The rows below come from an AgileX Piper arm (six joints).
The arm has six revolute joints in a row. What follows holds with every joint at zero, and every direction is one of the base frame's.
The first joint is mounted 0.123 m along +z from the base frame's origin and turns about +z.
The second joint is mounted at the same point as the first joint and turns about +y.
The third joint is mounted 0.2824 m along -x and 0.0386 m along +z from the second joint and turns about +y.
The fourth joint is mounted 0.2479 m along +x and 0.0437 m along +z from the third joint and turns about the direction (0.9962, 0, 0.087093).
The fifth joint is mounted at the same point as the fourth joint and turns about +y.
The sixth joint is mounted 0.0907 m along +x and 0.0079 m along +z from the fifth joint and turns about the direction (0.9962, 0, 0.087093).
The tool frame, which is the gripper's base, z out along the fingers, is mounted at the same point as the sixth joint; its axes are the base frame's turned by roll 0, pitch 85.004 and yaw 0 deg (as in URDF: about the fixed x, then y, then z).
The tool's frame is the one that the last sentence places.
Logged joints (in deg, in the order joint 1, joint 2, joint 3, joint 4, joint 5, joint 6), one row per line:
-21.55 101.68 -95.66 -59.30 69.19 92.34
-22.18 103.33 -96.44 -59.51 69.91 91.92
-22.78 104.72 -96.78 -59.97 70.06 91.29
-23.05 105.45 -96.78 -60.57 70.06 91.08
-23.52 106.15 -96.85 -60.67 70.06 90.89
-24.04 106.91 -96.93 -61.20 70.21 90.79
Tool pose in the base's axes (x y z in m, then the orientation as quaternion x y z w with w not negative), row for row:
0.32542 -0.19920 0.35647 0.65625 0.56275 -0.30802 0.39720
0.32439 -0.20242 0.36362 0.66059 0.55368 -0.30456 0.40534
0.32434 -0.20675 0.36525 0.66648 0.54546 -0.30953 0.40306
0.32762 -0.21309 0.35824 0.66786 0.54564 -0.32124 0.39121
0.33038 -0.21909 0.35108 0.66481 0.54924 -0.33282 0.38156
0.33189 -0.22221 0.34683 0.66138 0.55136 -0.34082 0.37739
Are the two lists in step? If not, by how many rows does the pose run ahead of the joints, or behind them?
The pose runs 2 rows behind the joints: the pose in row i belongs to the joints in row i - 2.
